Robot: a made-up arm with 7 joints. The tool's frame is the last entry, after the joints. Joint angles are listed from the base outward. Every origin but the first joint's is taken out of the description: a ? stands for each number. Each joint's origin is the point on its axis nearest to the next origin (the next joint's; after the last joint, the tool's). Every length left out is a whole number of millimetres.
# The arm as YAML. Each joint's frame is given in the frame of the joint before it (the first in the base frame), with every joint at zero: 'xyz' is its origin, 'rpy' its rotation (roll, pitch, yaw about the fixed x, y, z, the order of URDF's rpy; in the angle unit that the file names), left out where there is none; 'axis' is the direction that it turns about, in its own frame. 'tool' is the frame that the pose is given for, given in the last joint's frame.
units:
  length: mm
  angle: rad
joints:
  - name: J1
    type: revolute
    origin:
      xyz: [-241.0, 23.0, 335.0]
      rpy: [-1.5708, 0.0, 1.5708]
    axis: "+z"
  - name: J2
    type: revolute
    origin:
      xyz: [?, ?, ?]
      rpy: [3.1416, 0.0, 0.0]
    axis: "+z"
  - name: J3
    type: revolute
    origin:
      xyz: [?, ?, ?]
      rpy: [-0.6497, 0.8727, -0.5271]
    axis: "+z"
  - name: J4
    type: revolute
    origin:
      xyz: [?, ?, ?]
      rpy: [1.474, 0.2, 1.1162]
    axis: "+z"
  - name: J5
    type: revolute
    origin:
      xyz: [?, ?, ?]
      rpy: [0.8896, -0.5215, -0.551]
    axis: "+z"
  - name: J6
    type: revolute
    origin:
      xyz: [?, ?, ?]
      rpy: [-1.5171, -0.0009, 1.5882]
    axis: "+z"
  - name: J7
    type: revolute
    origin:
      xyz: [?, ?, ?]
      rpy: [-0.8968, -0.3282, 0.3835]
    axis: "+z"
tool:
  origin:
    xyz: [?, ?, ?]
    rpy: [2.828, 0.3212, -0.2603]
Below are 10 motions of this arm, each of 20 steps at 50 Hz.
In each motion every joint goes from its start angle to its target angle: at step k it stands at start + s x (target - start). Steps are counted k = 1, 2, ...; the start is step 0. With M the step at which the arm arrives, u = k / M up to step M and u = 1 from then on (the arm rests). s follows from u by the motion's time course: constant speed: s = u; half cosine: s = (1 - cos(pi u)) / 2; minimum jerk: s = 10 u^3 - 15 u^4 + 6 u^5.
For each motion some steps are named. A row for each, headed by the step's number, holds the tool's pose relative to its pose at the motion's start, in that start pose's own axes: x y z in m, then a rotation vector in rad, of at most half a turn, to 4 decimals.
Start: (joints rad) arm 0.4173 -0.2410 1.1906 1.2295 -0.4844 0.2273 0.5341
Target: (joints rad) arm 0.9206 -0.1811 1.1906 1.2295 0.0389 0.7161 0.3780
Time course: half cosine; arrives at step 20
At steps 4, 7, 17, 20:
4: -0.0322 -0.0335 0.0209 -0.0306 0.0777 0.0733
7: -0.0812 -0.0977 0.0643 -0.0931 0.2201 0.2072
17: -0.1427 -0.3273 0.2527 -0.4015 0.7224 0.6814
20: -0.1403 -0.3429 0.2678 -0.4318 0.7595 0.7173

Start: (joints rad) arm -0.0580 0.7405 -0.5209 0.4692 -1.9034 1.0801 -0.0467
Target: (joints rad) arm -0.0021 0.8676 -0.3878 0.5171 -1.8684 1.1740 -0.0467
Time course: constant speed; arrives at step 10
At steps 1, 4, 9, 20:
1: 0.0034 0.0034 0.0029 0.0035 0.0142 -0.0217
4: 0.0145 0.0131 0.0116 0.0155 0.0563 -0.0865
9: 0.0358 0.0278 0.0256 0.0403 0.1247 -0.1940
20: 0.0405 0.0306 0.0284 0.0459 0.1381 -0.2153

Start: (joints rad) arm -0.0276 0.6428 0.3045 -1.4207 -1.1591 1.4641 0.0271
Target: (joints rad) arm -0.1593 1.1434 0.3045 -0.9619 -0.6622 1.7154 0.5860
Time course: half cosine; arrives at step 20
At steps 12, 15, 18, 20:
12: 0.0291 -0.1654 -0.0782 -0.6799 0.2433 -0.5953
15: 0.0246 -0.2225 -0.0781 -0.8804 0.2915 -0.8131
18: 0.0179 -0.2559 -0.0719 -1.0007 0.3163 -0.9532
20: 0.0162 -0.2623 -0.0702 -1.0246 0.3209 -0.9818

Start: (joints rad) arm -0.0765 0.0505 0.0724 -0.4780 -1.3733 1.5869 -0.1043
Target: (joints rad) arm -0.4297 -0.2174 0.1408 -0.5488 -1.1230 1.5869 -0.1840
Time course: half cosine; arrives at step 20
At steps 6, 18, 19, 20:
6: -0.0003 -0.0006 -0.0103 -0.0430 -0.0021 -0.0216
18: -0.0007 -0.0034 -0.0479 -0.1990 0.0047 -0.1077
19: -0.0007 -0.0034 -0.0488 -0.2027 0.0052 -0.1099
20: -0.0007 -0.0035 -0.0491 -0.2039 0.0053 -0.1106

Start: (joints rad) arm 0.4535 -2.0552 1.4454 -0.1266 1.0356 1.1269 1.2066
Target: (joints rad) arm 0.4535 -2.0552 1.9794 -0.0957 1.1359 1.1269 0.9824
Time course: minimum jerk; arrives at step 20
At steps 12, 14, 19, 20:
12: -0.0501 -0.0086 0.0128 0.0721 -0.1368 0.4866
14: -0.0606 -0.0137 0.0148 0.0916 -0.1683 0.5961
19: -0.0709 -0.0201 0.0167 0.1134 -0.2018 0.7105
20: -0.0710 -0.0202 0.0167 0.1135 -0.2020 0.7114

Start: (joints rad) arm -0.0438 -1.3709 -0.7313 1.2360 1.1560 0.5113 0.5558
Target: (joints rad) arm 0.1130 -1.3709 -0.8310 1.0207 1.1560 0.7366 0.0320
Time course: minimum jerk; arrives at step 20
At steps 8, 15, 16, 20:
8: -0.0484 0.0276 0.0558 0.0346 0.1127 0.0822
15: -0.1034 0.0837 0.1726 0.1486 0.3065 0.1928
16: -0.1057 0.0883 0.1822 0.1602 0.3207 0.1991
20: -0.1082 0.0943 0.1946 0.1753 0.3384 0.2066

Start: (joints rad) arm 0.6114 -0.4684 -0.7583 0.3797 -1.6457 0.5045 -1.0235
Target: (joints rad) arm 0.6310 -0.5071 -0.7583 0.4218 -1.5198 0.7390 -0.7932
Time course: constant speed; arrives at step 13
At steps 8, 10, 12, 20:
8: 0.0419 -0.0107 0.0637 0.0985 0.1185 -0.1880
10: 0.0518 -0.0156 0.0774 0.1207 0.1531 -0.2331
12: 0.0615 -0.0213 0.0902 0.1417 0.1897 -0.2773
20: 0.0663 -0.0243 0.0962 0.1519 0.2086 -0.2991

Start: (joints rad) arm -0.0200 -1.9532 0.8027 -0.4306 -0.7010 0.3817 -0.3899
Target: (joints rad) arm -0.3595 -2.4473 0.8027 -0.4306 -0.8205 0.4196 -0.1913
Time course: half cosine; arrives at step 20
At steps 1, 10, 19, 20:
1: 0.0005 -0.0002 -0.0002 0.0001 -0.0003 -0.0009
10: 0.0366 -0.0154 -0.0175 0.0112 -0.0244 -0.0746
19: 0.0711 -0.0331 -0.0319 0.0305 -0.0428 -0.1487
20: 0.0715 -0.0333 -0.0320 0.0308 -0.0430 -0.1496

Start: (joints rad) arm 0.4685 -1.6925 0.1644 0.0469 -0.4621 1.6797 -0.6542
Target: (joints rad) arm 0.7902 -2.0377 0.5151 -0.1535 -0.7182 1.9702 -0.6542
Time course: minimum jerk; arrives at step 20
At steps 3, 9, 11, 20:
3: -0.0020 0.0020 0.0029 0.0111 -0.0023 0.0073
9: -0.0380 0.0236 0.0468 0.1714 -0.0040 0.1115
11: -0.0586 0.0281 0.0692 0.2487 0.0154 0.1604
20: -0.1026 0.0236 0.1172 0.4064 0.0995 0.2564

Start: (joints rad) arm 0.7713 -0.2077 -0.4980 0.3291 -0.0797 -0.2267 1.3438
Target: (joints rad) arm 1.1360 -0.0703 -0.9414 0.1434 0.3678 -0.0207 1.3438
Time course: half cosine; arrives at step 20
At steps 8, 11, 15, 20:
8: 0.0870 -0.1005 -0.0242 -0.1965 -0.1632 0.0900
11: 0.1459 -0.1625 -0.0196 -0.3397 -0.2718 0.1235
15: 0.2087 -0.2288 0.0060 -0.5173 -0.3968 0.1336
20: 0.2369 -0.2606 0.0274 -0.6142 -0.4610 0.1256

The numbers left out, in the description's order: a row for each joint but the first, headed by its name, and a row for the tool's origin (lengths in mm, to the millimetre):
J2: -98.0 76.0 0.0
J3: 39.0 -64.0 0.0
J4: -144.0 -6.0 0.0
J5: 145.0 134.0 0.0
J6: -118.0 -228.0 0.0
J7: -337.0 -45.0 0.0
tool: 64.0 -179.0 0.0

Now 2 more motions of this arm.
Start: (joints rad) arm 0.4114 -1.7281 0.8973 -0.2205 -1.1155 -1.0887 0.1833
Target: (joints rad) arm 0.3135 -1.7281 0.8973 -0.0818 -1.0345 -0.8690 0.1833
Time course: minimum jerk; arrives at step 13
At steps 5, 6, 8, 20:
5: 0.0089 0.0101 0.0335 0.0429 0.0775 -0.0266
6: 0.0139 0.0143 0.0490 0.0628 0.1141 -0.0389
8: 0.0257 0.0215 0.0799 0.1034 0.1890 -0.0634
20: 0.0401 0.0273 0.1109 0.1450 0.2669 -0.0882

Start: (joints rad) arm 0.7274 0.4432 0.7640 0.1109 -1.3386 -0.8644 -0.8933
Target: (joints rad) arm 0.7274 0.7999 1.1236 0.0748 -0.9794 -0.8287 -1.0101
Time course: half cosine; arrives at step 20
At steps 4, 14, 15, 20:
4: 0.0074 0.0023 0.0185 0.0282 0.0400 -0.0032
14: 0.1264 -0.0013 0.1239 0.2280 0.2945 -0.0895
15: 0.1408 -0.0036 0.1294 0.2438 0.3127 -0.1017
20: 0.1784 -0.0107 0.1398 0.2813 0.3549 -0.1348

